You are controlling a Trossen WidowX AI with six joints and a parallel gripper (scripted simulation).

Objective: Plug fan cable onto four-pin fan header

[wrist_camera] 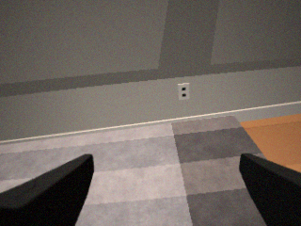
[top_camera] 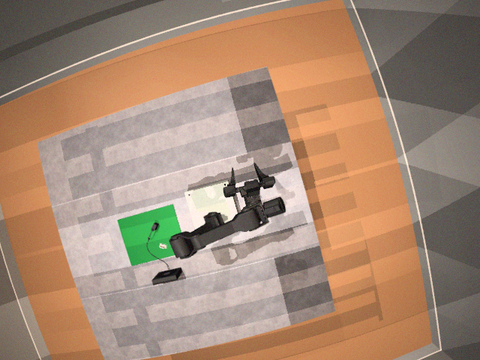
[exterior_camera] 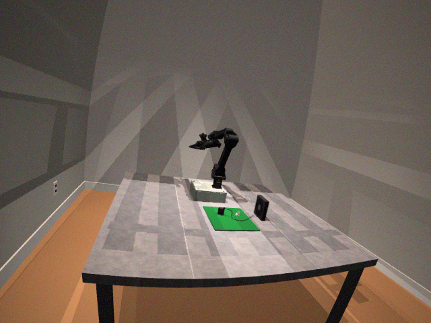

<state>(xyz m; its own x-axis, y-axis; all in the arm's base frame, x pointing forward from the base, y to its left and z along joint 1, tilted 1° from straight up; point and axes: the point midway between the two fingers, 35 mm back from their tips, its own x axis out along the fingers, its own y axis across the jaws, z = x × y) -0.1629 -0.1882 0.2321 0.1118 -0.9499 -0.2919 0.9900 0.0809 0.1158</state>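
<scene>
Right now my gripper tip is 46 cm short of the black plug, 22 cm to the right of it and 28 cm above it. From my gripper tip the other things lie so: board 49 cm ahead, 27 cm to the left, 31 cm below; white four-pin header 44 cm ahead, 32 cm to the left, 30 cm below; fan 43 cm ahead, 45 cm to the left, 24 cm below.
</scene>
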